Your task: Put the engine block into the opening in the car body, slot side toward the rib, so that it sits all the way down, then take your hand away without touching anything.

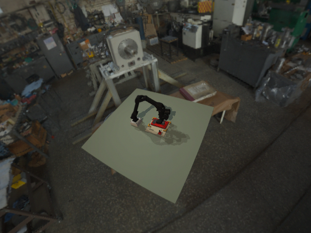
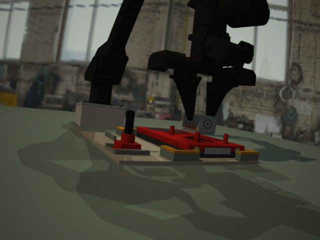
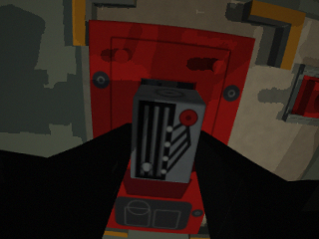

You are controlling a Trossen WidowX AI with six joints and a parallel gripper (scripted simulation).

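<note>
The black post lies 12 cm to the right of my gripper tip, 4 cm ahead of it and 2 cm below it. From my gripper tip the other things lie so: engine block 1 cm below.
</note>
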